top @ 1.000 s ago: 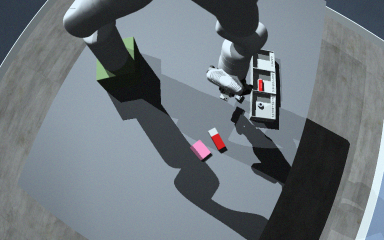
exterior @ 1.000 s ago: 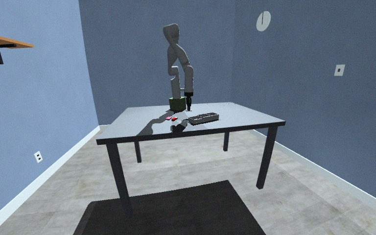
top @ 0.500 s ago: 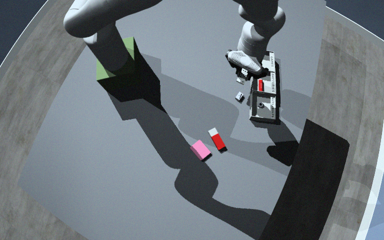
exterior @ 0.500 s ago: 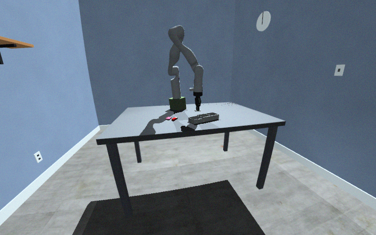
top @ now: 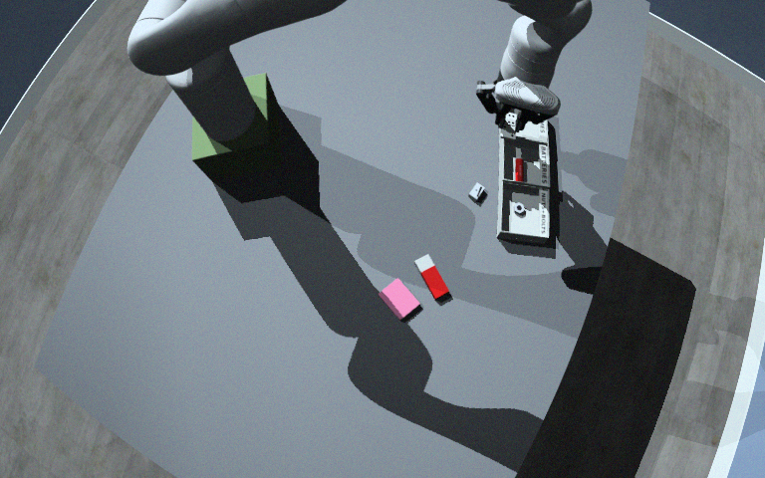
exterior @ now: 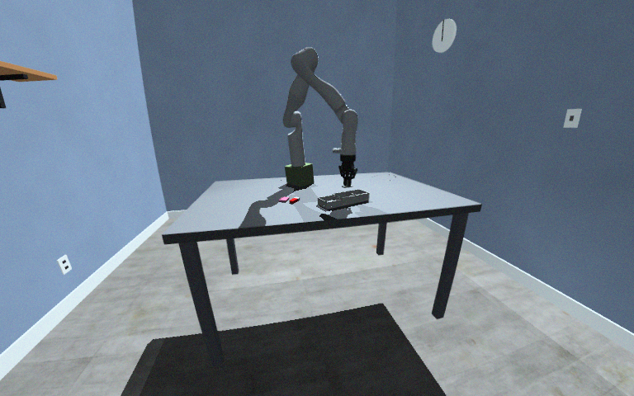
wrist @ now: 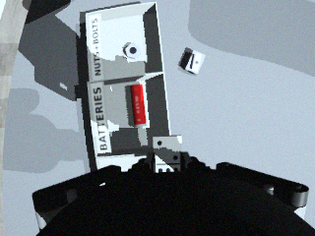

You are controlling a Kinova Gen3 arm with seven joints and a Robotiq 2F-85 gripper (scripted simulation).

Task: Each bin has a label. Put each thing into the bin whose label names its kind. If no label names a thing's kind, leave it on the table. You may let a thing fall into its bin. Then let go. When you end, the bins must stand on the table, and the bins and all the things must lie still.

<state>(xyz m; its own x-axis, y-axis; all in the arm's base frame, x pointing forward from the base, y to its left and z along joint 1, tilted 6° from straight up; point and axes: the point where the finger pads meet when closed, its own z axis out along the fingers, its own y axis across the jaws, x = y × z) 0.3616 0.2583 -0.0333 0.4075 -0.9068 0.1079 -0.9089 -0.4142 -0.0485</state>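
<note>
My gripper is now 5 cm short of the bin row, 2 cm to the left of it and 7 cm above it. Also, from my hand: white domino (2 cm below); red battery (5 cm ahead, 3 cm to the right, 7 cm below); nut (8 cm ahead, 9 cm to the right, 7 cm below).
</note>
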